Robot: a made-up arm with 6 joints. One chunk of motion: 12 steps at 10 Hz.
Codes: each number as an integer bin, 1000 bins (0 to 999) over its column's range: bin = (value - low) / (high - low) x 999, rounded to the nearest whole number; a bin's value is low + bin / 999 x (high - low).
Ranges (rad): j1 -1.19..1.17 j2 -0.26..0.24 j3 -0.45..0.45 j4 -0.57..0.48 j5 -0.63..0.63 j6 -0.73..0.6
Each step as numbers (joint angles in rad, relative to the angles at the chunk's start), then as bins.
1 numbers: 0.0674 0.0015 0.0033 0.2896 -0.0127 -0.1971
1 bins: 532 522 503 818 489 400
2 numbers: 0.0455 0.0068 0.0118 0.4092 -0.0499 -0.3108
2 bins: 523 533 513 932 460 315
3 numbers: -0.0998 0.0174 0.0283 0.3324 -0.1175 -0.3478
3 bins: 461 554 531 859 406 287
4 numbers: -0.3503 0.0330 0.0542 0.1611 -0.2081 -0.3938
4 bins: 355 585 560 696 335 253
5 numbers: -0.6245 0.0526 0.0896 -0.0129 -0.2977 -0.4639
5 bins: 239 625 599 530 263 200
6 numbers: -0.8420 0.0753 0.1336 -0.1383 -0.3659 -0.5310
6 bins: 147 670 648 411 209 149
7 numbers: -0.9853 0.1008 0.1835 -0.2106 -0.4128 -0.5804
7 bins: 87 721 703 342 172 112
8 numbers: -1.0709 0.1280 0.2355 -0.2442 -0.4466 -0.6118
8 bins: 50 775 761 310 145 89
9 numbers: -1.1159 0.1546 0.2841 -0.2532 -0.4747 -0.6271
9 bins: 31 828 815 301 123 77
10 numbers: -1.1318 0.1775 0.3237 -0.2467 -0.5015 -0.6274
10 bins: 25 874 859 308 102 77
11 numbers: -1.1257 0.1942 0.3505 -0.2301 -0.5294 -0.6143
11 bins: 27 907 889 323 80 87
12 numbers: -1.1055 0.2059 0.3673 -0.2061 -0.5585 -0.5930
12 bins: 36 931 907 346 57 103
